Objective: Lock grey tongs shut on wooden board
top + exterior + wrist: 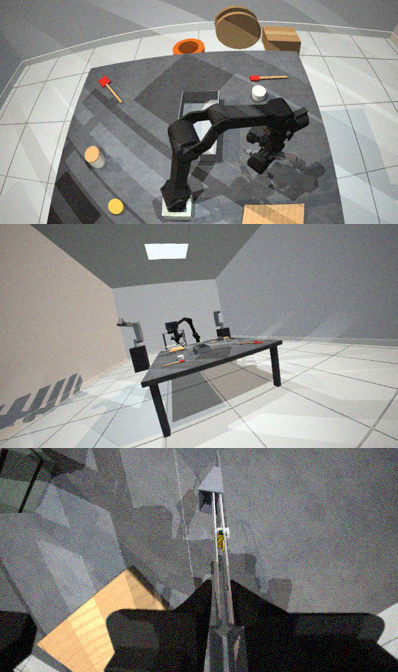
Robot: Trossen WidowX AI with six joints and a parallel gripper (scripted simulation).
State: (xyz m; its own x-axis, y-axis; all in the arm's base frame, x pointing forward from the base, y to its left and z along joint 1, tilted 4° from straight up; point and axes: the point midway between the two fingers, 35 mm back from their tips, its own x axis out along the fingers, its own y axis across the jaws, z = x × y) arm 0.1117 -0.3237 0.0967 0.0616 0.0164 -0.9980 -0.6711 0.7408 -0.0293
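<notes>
My gripper tip is now 330 mm past the wooden board and 120 mm above it. Also, from my gripper tip: yellow slider 30 mm ahead, 20 mm to the left; roasting tin 240 mm ahead, 240 mm to the left, 100 mm below; white cylinder 380 mm ahead, 40 mm to the right, 110 mm below.
</notes>
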